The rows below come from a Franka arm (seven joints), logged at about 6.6 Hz.
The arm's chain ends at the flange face. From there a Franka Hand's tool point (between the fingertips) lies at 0.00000 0.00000 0.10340 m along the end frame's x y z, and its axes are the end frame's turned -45 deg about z.
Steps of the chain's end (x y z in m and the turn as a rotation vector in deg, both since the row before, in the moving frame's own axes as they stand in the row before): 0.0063 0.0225 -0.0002 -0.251 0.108 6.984; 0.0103 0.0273 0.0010 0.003 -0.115 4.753; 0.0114 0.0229 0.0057 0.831 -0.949 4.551
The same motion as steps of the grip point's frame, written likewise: -0.0117 0.0208 -0.0002 -0.254 -0.101 6.984; -0.0122 0.0264 0.0010 0.083 -0.079 4.753; -0.0082 0.0220 0.0057 1.259 -0.083 4.551
